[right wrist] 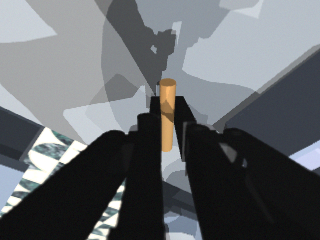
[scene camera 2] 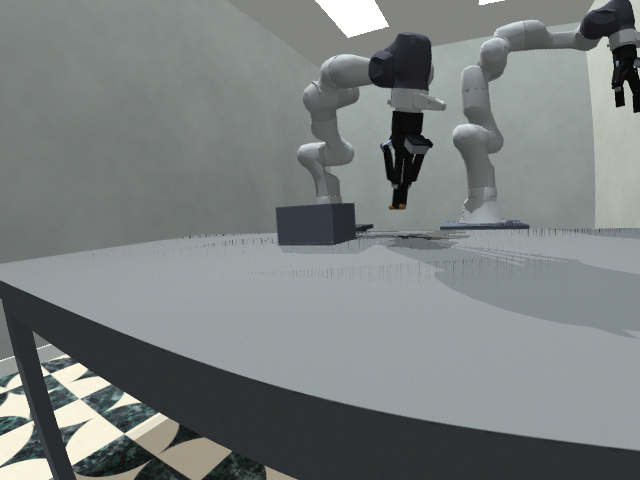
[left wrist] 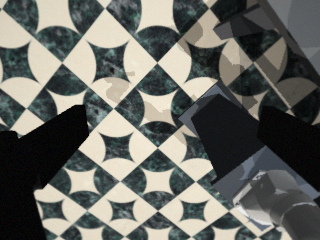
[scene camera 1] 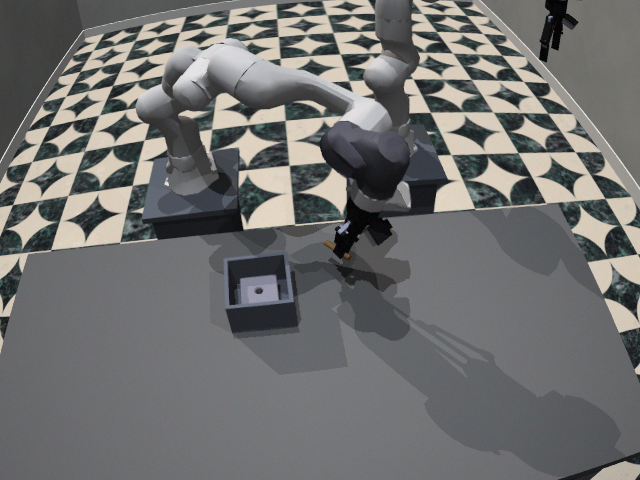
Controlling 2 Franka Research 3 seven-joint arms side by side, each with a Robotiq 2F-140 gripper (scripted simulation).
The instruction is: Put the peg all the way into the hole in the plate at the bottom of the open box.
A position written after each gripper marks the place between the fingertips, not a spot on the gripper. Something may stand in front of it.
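Observation:
Left gripper [left wrist: 173,121]. Right gripper [scene camera 2: 398,207], [right wrist: 166,110], [scene camera 1: 340,252]. Dark blue-grey box [scene camera 1: 279,314], [scene camera 2: 325,224]; out of frame in the left wrist view. Orange peg [right wrist: 167,87]; out of frame in the left wrist view. Pale plate [scene camera 1: 262,288].

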